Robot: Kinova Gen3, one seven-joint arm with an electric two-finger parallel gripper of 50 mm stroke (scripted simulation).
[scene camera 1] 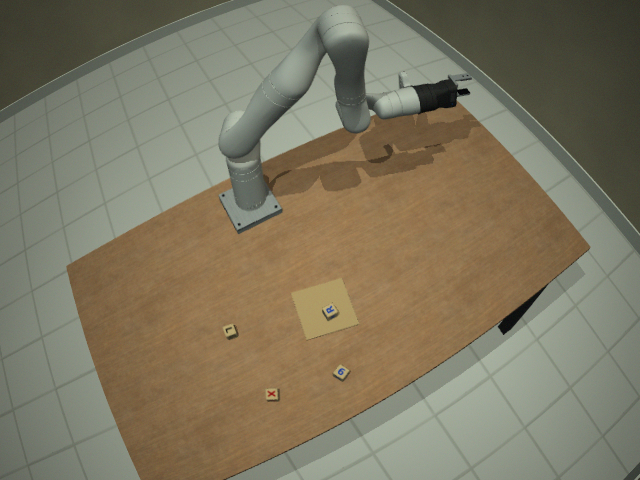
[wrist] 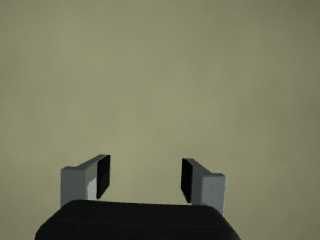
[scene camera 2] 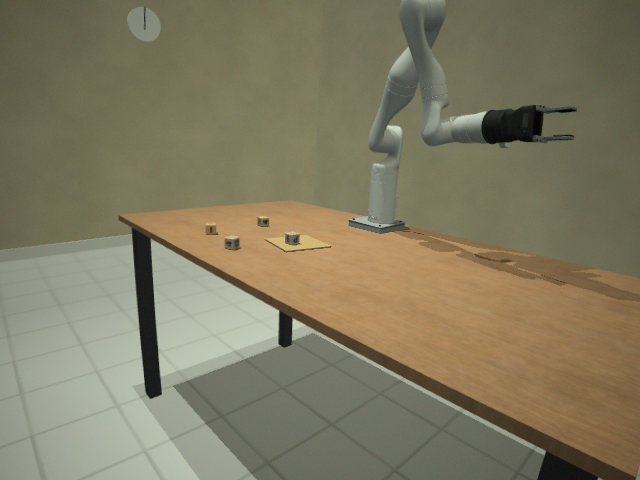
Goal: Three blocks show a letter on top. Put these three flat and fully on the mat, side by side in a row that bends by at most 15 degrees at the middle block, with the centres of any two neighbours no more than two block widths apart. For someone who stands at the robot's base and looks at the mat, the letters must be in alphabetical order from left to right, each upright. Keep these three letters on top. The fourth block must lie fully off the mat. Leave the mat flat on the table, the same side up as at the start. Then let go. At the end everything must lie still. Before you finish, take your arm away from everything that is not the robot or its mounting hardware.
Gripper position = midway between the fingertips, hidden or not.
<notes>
In view: my gripper (scene camera 2: 572, 123) and a mat (scene camera 1: 309, 302).
My gripper is seen too in scene camera 1 (scene camera 1: 469, 83) and in the wrist view (wrist: 145, 172). The wrist view does not show the mat: it is out of frame.
</notes>
